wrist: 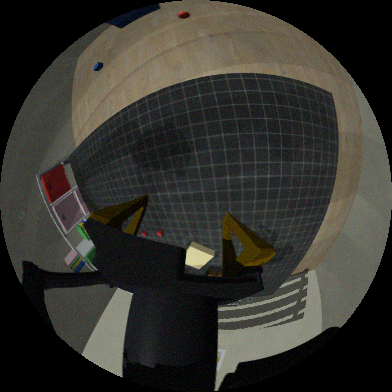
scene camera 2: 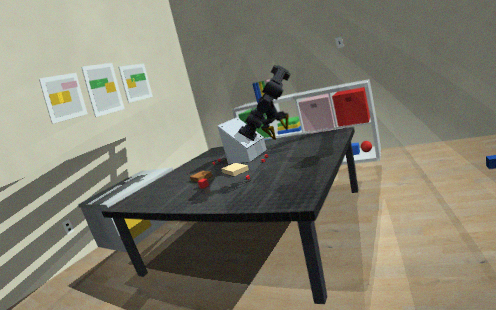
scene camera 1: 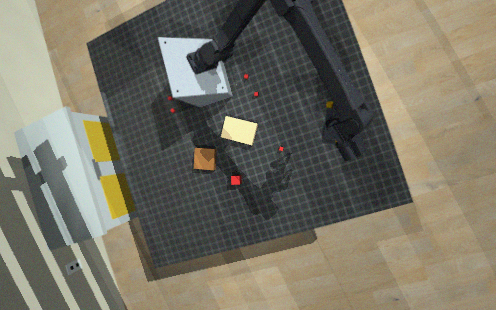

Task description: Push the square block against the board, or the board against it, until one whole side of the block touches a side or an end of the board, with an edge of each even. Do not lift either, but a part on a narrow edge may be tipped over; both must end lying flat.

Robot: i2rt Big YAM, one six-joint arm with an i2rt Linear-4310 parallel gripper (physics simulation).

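Frame: origin at the arm's base, x right, y ahead, z up, level; metres.
Where they show: gripper, fingertip midpoint: (wrist: 186, 207) (scene camera 2: 280, 134); arm's base at its link origin: (scene camera 2: 247, 134) (scene camera 1: 202, 61).
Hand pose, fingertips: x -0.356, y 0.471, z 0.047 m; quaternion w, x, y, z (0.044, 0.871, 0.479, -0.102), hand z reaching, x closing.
Each offset is from my fingertips to the centre of the thing.
The square block {dx +0.580, dy -0.112, dz -0.188 m} (scene camera 1: 204, 159) (scene camera 2: 201, 176) is orange-brown and lies flat on the dark table. A sliver of the block (wrist: 215, 273) shows in the wrist view; the gripper's body hides the rest. The board {dx +0.367, dy -0.158, dz -0.188 m} (scene camera 1: 239, 131) (scene camera 2: 235, 169) (wrist: 199, 255) is cream, rectangular and flat. In scene camera 1 it lies up and to the right of the block, with a narrow gap between them, and is turned relative to it. My gripper (scene camera 1: 332, 124) (scene camera 2: 281, 132) (wrist: 186, 207) is open and empty, above the table, well to the right of the board in scene camera 1.
A red cube {dx +0.481, dy +0.045, dz -0.182 m} (scene camera 1: 235, 180) (scene camera 2: 203, 183) stands near the block, below the board in scene camera 1. Several smaller red cubes lie around, one {dx +0.228, dy +0.005, dz -0.194 m} (scene camera 1: 281, 149) (scene camera 2: 248, 177) right of the board. The arm's grey sloped pedestal (scene camera 1: 187, 75) (scene camera 2: 245, 145) stands behind the board.
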